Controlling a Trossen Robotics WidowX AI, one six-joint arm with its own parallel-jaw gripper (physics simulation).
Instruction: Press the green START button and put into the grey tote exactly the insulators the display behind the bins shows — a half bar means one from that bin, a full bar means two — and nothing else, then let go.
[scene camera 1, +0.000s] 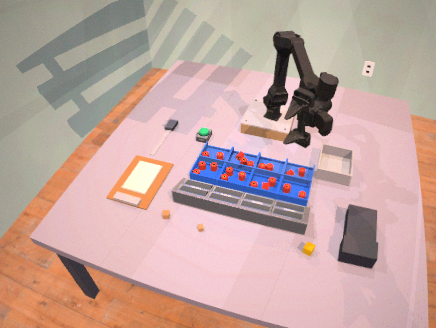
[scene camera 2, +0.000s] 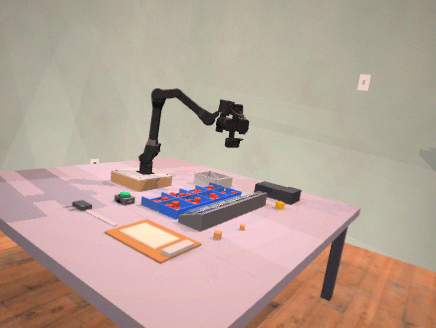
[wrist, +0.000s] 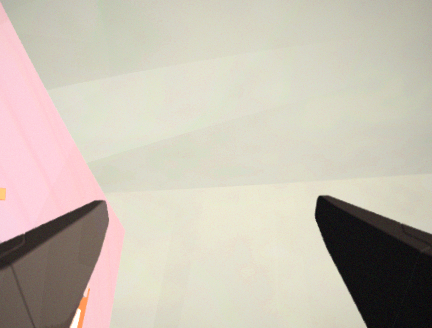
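The green START button (scene camera 1: 204, 131) (scene camera 2: 124, 194) sits on a dark base left of the bins. The blue bin tray (scene camera 1: 295, 198) (scene camera 2: 160, 210) has two rows of compartments holding several small red insulators (scene camera 1: 242, 176) (scene camera 2: 175, 204). The long grey display housing (scene camera 1: 240, 210) (scene camera 2: 225, 212) lies along the tray's side away from the arm; its four windows look pale, and no bars can be read. The grey tote (scene camera 1: 334, 176) (scene camera 2: 202, 181) stands beside the tray; no insulator shows inside. My gripper (scene camera 1: 295, 124) (wrist: 213, 208) is open and empty, high above the table near the tote.
An orange clipboard (scene camera 1: 142, 177) (scene camera 2: 150, 235), a dark-ended tool (scene camera 1: 171, 125) (scene camera 2: 82, 205), two small orange cubes (scene camera 1: 166, 214) (scene camera 1: 200, 227), a yellow cube (scene camera 1: 309, 248) (scene camera 2: 280, 205) and a black block (scene camera 1: 360, 232) (scene camera 2: 278, 192) lie around the tray and display.
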